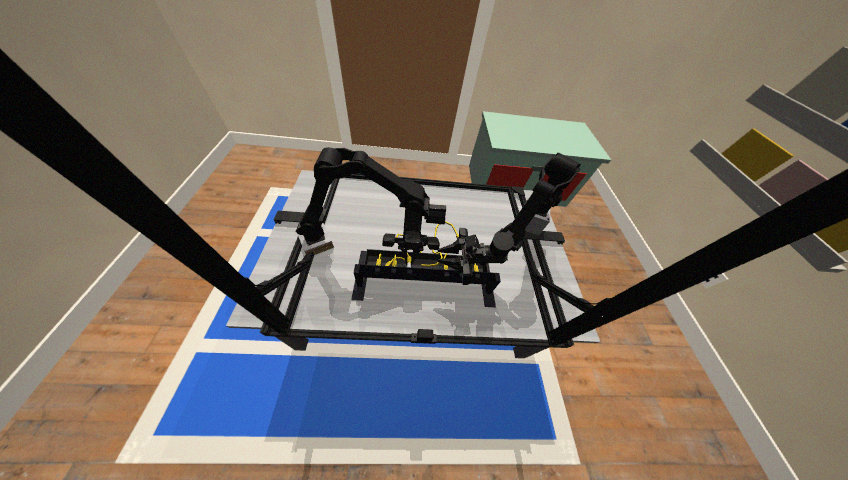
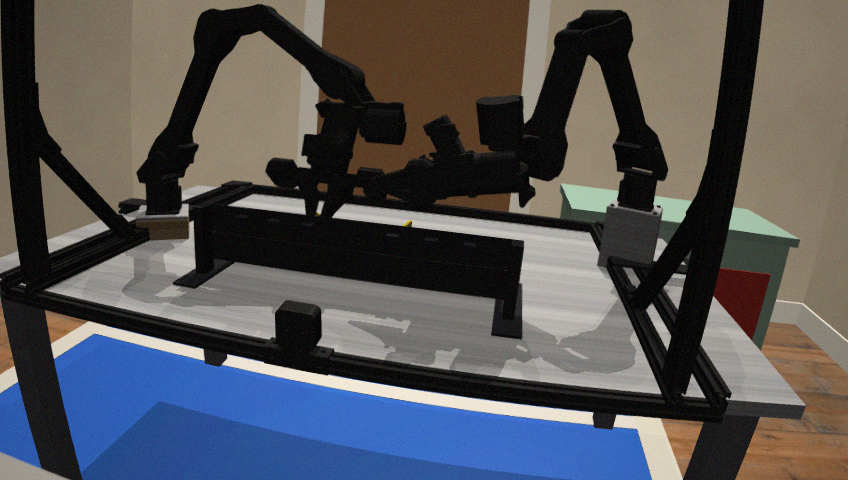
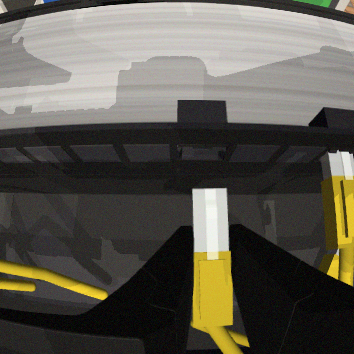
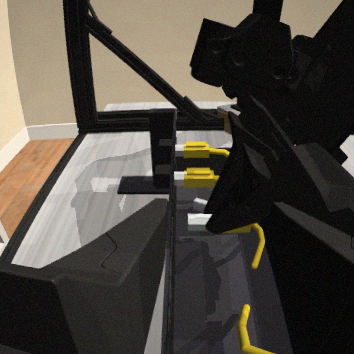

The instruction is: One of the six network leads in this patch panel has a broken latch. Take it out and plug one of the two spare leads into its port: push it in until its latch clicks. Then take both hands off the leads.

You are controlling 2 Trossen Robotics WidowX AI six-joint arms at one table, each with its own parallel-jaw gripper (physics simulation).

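Pixels of known places: left gripper, fingertip midpoint: [image 1: 409, 264] [image 3: 209, 236] [image 4: 208, 222]; right gripper, fingertip midpoint: [image 1: 437, 255] [image 2: 372, 182] [image 4: 219, 212]; left arm's base, origin of the base link: [image 1: 314, 236] [image 2: 163, 210]; right arm's base, origin of the base link: [image 2: 636, 206].
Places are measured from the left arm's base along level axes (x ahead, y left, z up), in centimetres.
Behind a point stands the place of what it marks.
Note:
The black patch panel [image 1: 413, 275] @[z 1.3, x 24.1, y -32.8 cm] [image 2: 374, 254] @[z 1.9, x 31.3, y -37.3 cm] [image 3: 105, 133] @[z 6.2, x 25.4, y -33.4 cm] stands across the middle of the table. My left gripper [image 1: 409, 248] @[z 3.5, x 24.2, y -29.4 cm] [image 2: 319, 210] @[z 3.5, x 24.2, y -29.4 cm] [image 3: 209, 236] @[z 3.5, x 24.2, y -29.4 cm] is shut on a yellow lead's plug [image 3: 211, 284] @[z 4.4, x 25.1, y -28.0 cm]. The plug's white tip [image 3: 210, 218] @[z 4.3, x 23.9, y -29.8 cm] [image 4: 198, 219] @[z 4.0, x 23.9, y -30.1 cm] points at the panel, just short of it. Another yellow lead [image 3: 338, 211] @[z 4.7, x 20.1, y -27.4 cm] sits beside it. Two more plugs [image 4: 197, 150] @[z 4.6, x 15.8, y -24.5 cm] [image 4: 198, 176] @[z 4.7, x 20.0, y -27.4 cm] are in ports farther along. My right gripper [image 1: 448, 248] @[z 11.8, x 31.2, y -34.7 cm] [image 2: 374, 183] @[z 11.8, x 31.2, y -34.7 cm] [image 4: 219, 212] @[z 11.8, x 31.2, y -34.7 cm] is open and empty. It lies low along the panel, close to the left gripper.
Loose yellow cables [image 3: 53, 277] [image 4: 258, 246] [image 1: 446, 226] trail behind the panel. A black frame [image 1: 422, 337] @[z 0.8, x 16.2, y -51.9 cm] [image 2: 470, 381] @[z -5.0, x 33.8, y -62.8 cm] rims the table, with a small block [image 2: 297, 324] @[z -0.5, x 17.3, y -52.6 cm] on its front rail. A green cabinet [image 1: 536, 143] [image 2: 589, 197] stands at the back right.

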